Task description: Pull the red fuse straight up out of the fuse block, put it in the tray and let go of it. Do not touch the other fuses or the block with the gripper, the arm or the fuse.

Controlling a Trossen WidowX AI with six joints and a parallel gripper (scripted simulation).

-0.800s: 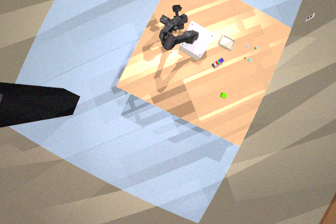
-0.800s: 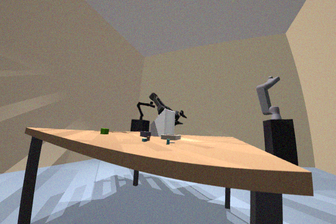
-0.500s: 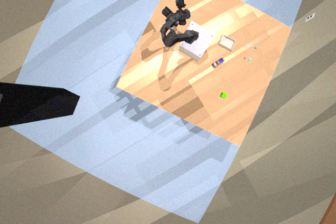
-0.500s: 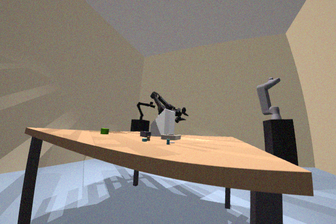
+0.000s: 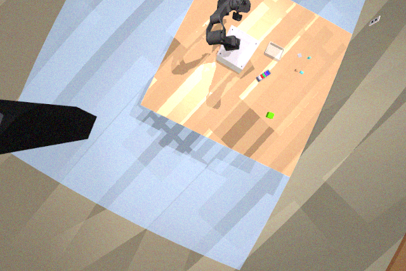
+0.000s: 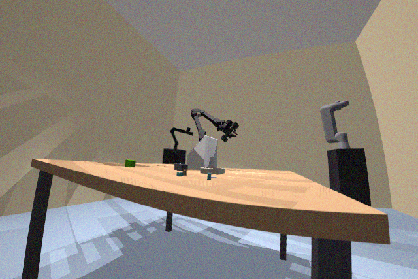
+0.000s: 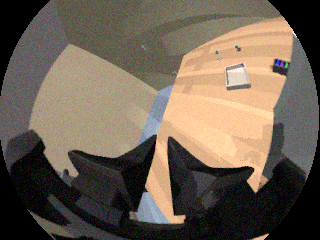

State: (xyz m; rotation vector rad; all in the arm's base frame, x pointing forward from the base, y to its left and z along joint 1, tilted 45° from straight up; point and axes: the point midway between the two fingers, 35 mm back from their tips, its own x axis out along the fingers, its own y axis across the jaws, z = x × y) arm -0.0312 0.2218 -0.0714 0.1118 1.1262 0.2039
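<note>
Right now my gripper tip is 320 mm short of the red fuse, 300 mm to the left of it and 250 mm above it. The rest, counted from my gripper tip: pale tray 330 mm ahead, 270 mm below, 70 mm to the right.
</note>
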